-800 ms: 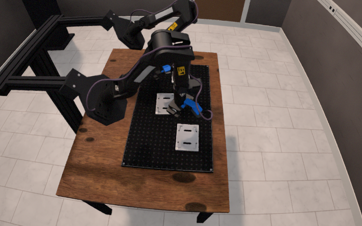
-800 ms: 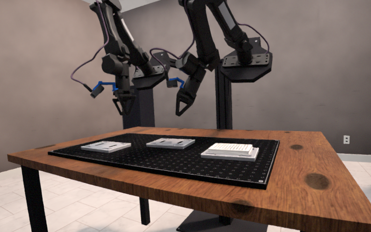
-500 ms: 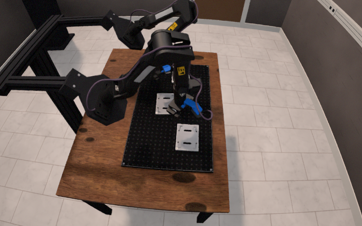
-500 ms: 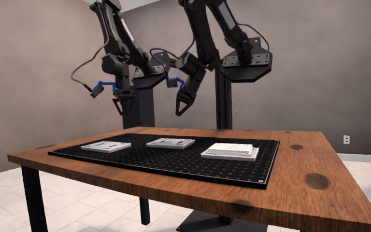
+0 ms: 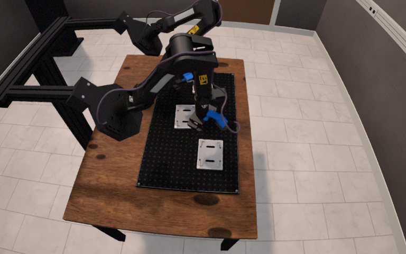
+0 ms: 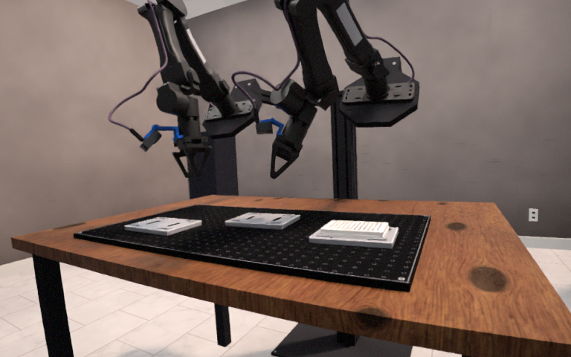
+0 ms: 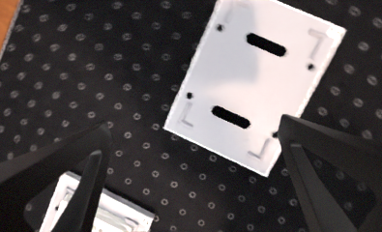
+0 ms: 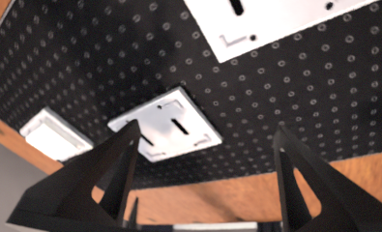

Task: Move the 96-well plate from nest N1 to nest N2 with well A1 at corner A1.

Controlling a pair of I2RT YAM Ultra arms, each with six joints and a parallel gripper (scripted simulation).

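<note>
Right now the white 96-well plate is 220 mm to the left of my left hand, 110 mm below it and 50 mm ahead of it. The rest, counted from my left hand: plate nest: 280 mm to the right, 120 mm below, 110 mm ahead.
</note>
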